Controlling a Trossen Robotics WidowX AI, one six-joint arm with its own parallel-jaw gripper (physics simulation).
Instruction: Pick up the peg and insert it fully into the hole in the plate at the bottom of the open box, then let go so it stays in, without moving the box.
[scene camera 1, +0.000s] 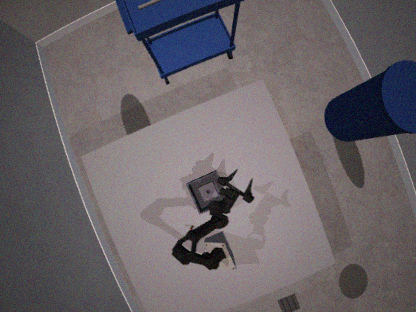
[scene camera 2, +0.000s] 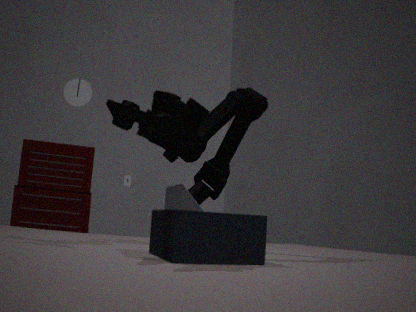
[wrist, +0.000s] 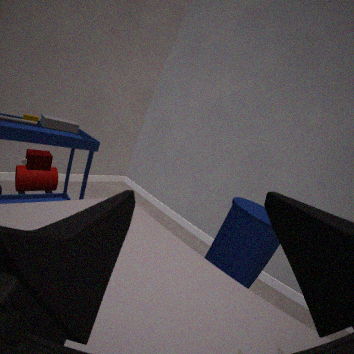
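Seen in the pictures: gripper, fingertip midpoint: (scene camera 1: 244, 173) (scene camera 2: 119, 105) (wrist: 201, 198); arm's base at its link origin: (scene camera 1: 220, 252) (scene camera 2: 189, 201).
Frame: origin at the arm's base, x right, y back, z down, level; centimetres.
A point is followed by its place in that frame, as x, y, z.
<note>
The open dark box (scene camera 1: 195, 200) {-1.9, -31.8, 5.2} (scene camera 2: 215, 239) {7.8, -42.7, 9.1} stands on the table top. Inside it, in the first scene view, a lighter square plate (scene camera 1: 202, 196) {2.4, -32.0, 8.0} lies at the bottom, with a small dark hole (scene camera 1: 208, 192) near its middle. The box's near wall hides its inside in the second scene view. My gripper (scene camera 1: 244, 176) {27.4, -37.1, -15.2} (scene camera 2: 111, 106) {27.4, -37.1, -15.2} (wrist: 201, 198) {27.4, -37.1, -15.2} is open and holds nothing. It is raised high above the table, pointing outward and away from the arm's base, with no object between its fingers. I cannot make out the peg in any view.
The pale table top (scene camera 1: 125, 175) {-38.8, -62.1, 13.8} (scene camera 2: 75, 280) {33.3, -64.9, 13.8} (wrist: 165, 280) {47.7, -44.0, 13.8} carries the arm and box. A grey wedge (scene camera 2: 177, 197) {4.6, -3.0, -0.7} shows behind the box near the arm's base. Beyond the table are a blue cart (scene camera 1: 190, 47) (wrist: 50, 137), a blue barrel (scene camera 1: 360, 111) (wrist: 245, 245) and a red cabinet (scene camera 2: 55, 187).
</note>
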